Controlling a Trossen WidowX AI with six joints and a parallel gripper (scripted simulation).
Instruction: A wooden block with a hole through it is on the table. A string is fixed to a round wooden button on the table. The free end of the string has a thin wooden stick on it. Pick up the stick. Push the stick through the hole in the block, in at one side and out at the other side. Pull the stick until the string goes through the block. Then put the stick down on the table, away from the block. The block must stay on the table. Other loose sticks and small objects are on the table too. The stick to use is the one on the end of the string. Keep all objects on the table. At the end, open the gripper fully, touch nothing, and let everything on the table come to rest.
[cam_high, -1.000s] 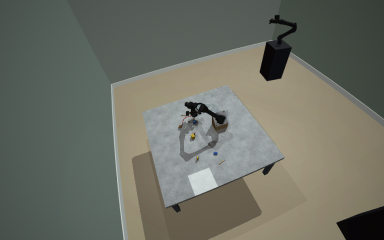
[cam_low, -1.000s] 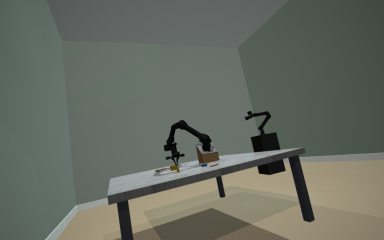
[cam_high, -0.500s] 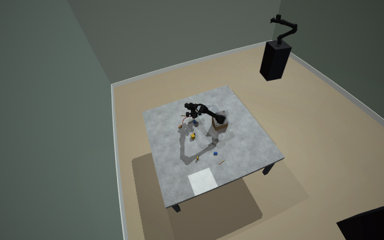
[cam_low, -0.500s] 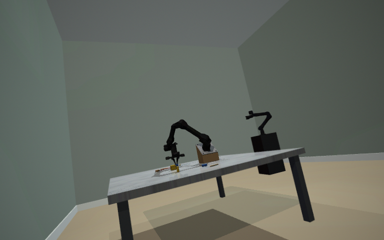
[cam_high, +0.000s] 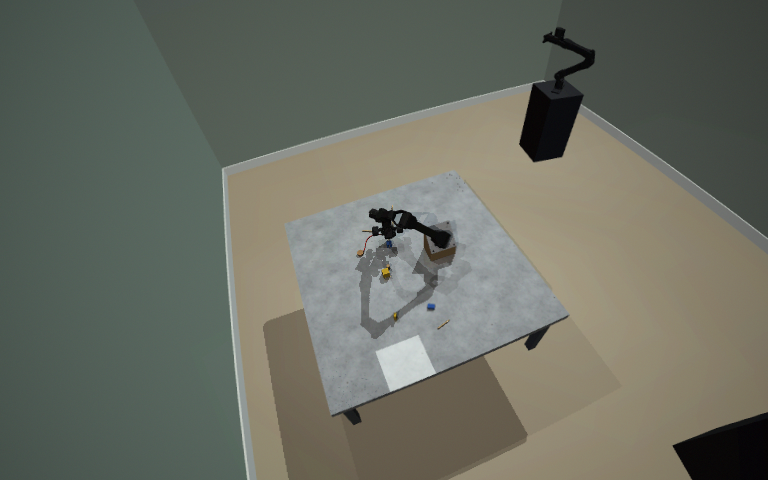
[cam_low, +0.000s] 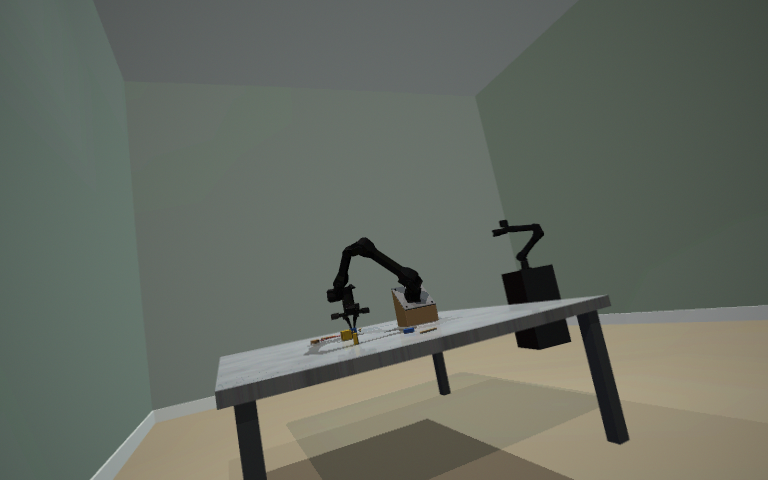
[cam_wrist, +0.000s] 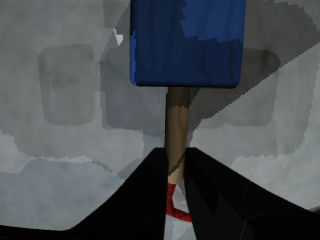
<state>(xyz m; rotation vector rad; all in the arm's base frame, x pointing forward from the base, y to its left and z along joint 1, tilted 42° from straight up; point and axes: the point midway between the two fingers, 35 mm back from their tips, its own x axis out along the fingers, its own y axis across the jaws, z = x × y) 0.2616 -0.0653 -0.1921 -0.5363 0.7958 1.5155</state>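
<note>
The thin wooden stick lies 10 mm to the left of my gripper tip. The rest, counted from my gripper tip: round wooden button 190 mm ahead, 60 mm to the left, 10 mm below; then blue cube 10 mm ahead, 50 mm to the left.
</note>
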